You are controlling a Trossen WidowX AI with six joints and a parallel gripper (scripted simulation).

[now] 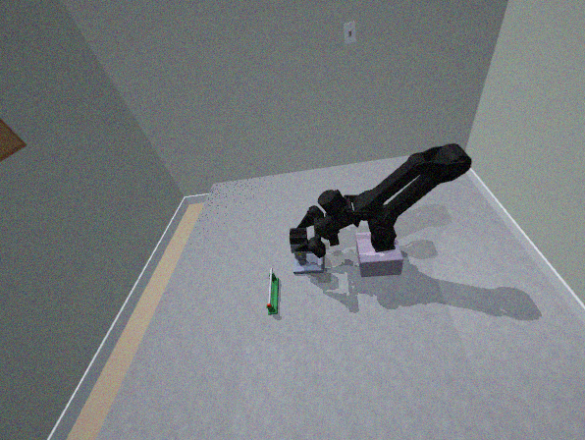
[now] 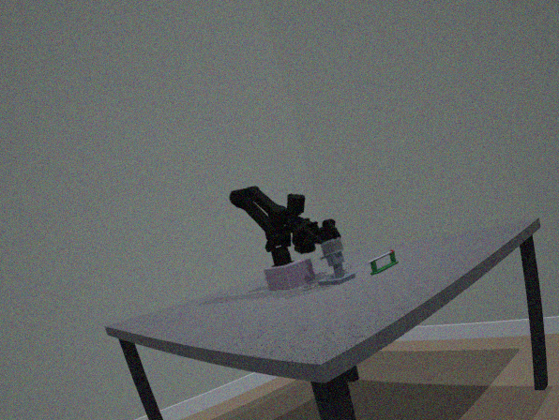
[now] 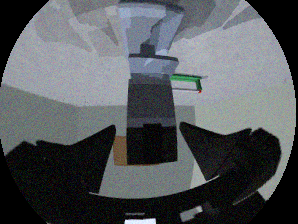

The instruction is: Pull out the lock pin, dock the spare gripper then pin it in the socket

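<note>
My gripper tip is now 10 mm past the spare gripper and 20 mm above it. Also, from my gripper tip: socket (10 mm behind, 100 mm below); green cradle (120 mm ahead, 110 mm to the left, 120 mm below).
</note>
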